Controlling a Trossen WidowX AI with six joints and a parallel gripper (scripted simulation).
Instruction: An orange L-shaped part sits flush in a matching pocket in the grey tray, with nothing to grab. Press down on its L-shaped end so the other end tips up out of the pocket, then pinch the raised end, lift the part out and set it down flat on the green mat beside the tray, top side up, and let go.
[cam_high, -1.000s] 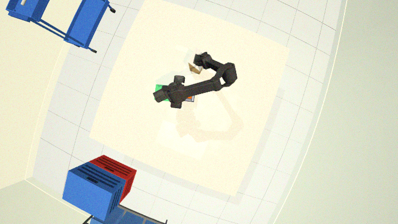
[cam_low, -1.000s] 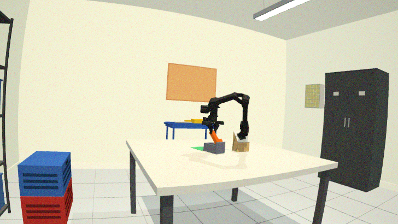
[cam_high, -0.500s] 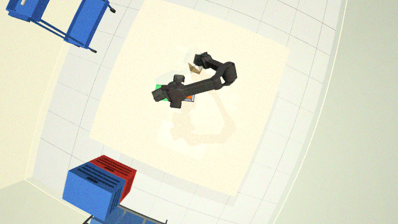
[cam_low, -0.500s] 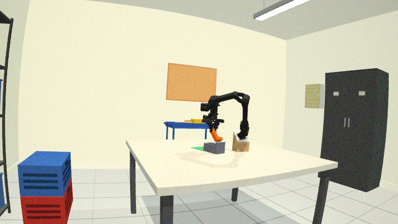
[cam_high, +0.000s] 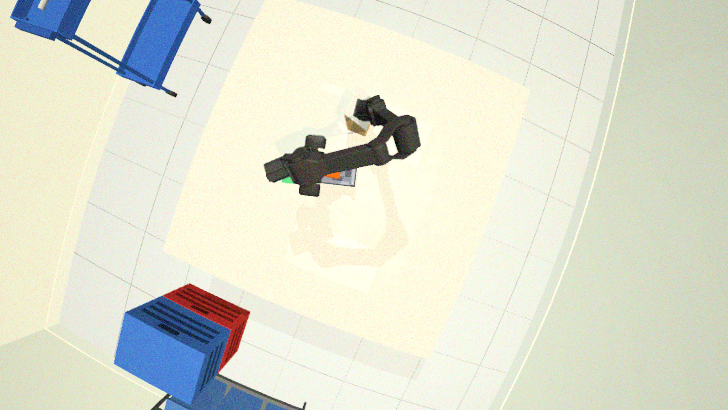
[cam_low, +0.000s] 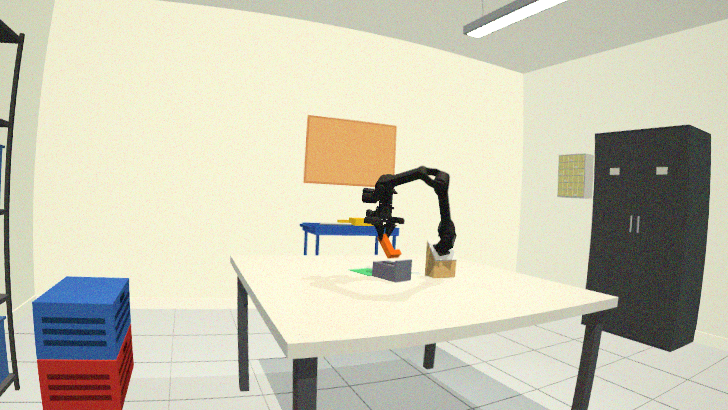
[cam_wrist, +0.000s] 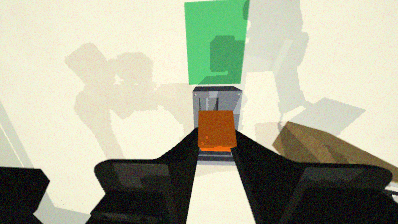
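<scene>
The green mat lies 170 mm below my gripper tip and 110 mm to the right of it. From my gripper tip the other things lie so: orange L-shaped part 30 mm to the left, 30 mm below, 20 mm behind.
</scene>
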